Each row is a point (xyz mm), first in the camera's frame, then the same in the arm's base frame.
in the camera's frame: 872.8 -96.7 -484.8
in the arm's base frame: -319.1 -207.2 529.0
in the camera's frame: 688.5 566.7 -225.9
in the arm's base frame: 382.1 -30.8 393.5
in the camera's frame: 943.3 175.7 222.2
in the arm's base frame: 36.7 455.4 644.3
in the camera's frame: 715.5 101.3 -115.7
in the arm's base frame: -66.2 138.1 398.7
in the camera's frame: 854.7 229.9 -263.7
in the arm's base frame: 33.6 -30.1 538.7
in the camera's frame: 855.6 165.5 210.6
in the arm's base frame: 30.5 448.3 555.8
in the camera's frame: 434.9 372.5 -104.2
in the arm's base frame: 221.0 123.8 134.7
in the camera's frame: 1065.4 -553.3 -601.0
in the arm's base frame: -797.8 -269.5 690.4
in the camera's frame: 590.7 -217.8 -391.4
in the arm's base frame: -409.7 -89.3 244.6
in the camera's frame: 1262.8 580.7 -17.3
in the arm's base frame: 387.2 154.5 975.9
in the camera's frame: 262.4 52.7 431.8
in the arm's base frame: -16.3 702.4 -33.1
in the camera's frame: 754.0 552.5 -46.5
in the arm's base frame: 386.9 146.6 465.6
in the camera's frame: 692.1 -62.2 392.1
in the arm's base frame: -161.6 663.4 387.4
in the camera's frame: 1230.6 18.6 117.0
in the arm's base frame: -150.0 361.8 917.6
